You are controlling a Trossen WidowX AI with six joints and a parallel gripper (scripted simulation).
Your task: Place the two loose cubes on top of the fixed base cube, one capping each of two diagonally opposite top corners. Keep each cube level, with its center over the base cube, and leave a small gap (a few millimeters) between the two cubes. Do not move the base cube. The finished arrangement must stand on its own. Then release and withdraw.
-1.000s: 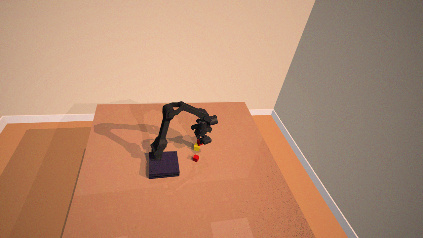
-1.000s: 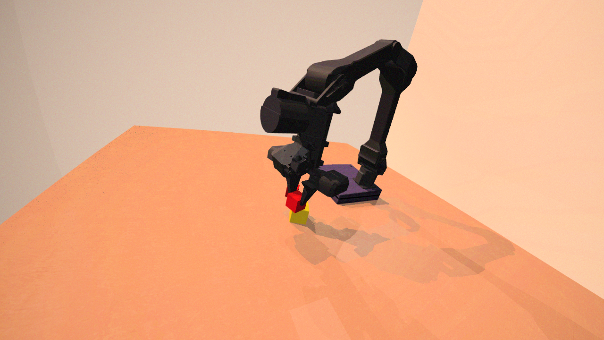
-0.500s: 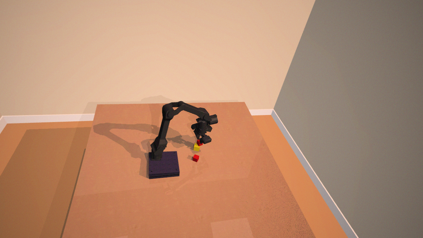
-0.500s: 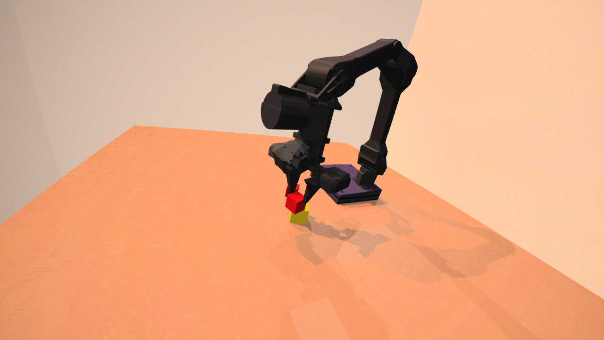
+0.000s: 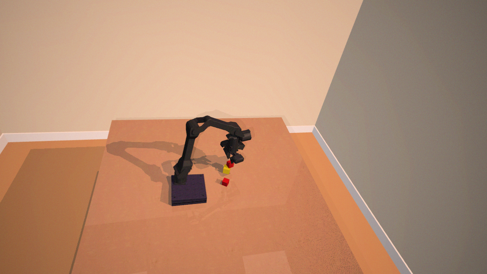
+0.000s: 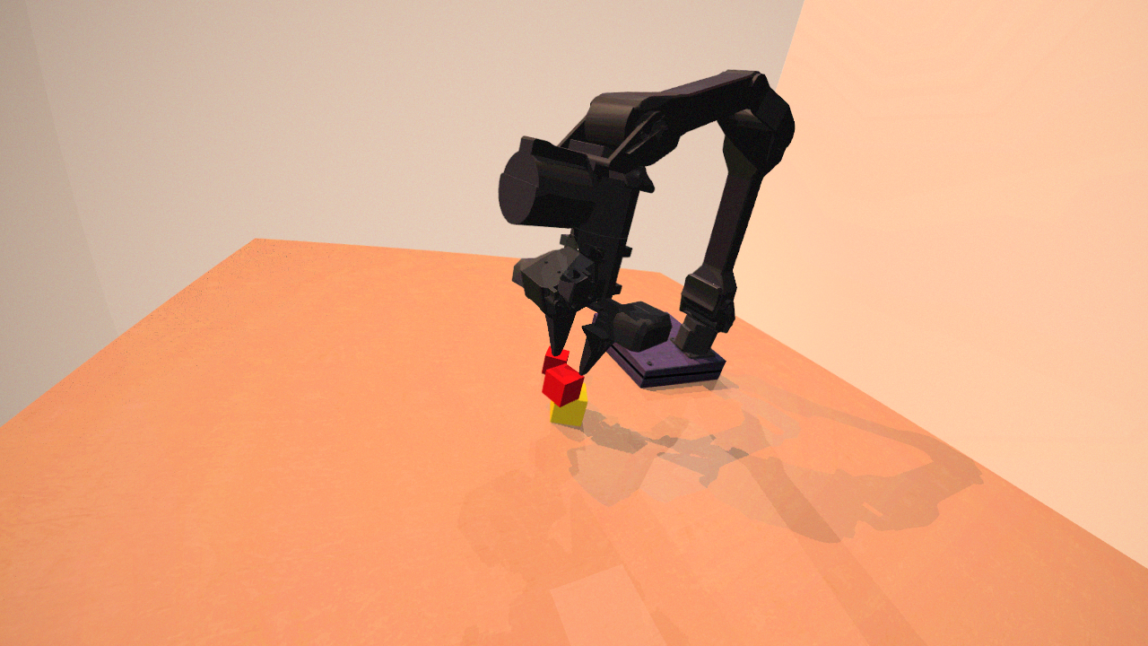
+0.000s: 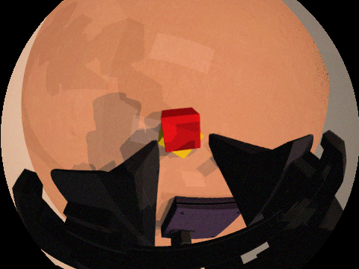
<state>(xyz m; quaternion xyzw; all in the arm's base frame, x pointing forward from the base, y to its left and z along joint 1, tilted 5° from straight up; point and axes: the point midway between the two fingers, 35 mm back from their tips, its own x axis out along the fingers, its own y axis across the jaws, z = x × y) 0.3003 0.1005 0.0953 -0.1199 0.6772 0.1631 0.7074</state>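
Now: the yellow base cube 2 cm behind my gripper tip, 1 cm to the right of it and 6 cm below it.
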